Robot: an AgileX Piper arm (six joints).
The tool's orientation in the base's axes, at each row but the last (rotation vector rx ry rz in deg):
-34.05, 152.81, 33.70
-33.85, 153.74, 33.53
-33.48, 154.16, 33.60
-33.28, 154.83, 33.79
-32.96, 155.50, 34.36
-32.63, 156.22, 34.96
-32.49, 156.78, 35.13
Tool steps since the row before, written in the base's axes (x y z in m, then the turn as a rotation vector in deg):
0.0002, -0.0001, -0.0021, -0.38, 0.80, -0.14
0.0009, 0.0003, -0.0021, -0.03, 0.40, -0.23
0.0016, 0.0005, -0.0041, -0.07, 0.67, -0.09
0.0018, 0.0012, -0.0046, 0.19, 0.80, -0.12
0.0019, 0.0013, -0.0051, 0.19, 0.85, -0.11
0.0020, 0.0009, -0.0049, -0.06, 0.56, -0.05
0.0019, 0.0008, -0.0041, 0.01, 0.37, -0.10
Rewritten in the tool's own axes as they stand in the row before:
0.0007, -0.0008, 0.0018, 0.12, 0.79, 0.40
0.0000, -0.0008, 0.0021, -0.01, 0.27, 0.37
0.0001, -0.0016, 0.0041, -0.12, 0.56, 0.37
-0.0002, -0.0013, 0.0049, -0.37, 0.54, 0.51
-0.0002, -0.0015, 0.0054, -0.39, 0.59, 0.52
-0.0003, -0.0018, 0.0050, -0.10, 0.47, 0.29
-0.0005, -0.0016, 0.0043, -0.09, 0.27, 0.26

